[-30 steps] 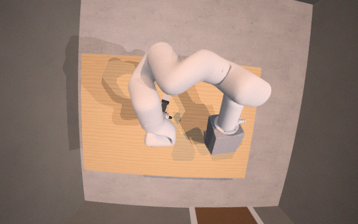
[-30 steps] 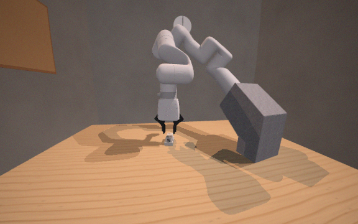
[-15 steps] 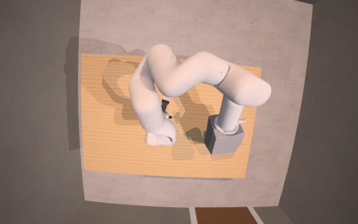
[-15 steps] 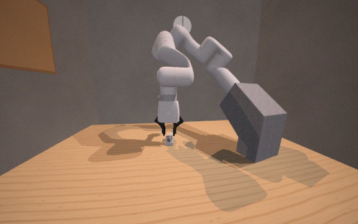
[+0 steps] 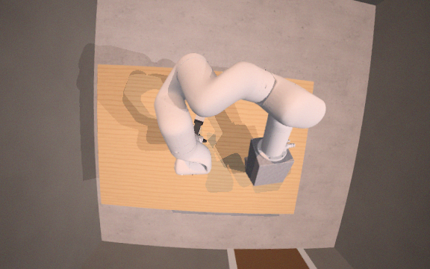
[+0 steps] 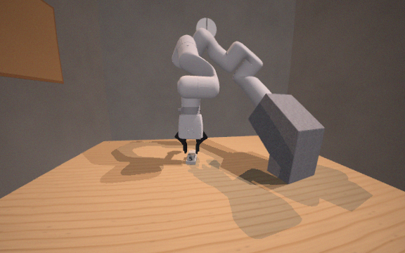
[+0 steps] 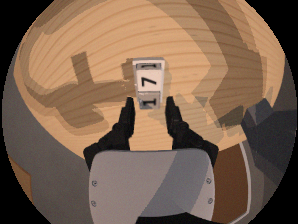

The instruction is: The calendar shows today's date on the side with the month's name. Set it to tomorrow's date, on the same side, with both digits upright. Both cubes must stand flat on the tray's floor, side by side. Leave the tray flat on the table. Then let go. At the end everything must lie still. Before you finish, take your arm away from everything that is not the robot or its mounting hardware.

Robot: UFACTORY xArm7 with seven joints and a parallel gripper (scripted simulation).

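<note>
My gripper is now 6 cm above the white calendar tray, 1 cm to the left of it and 1 cm past it.
</note>
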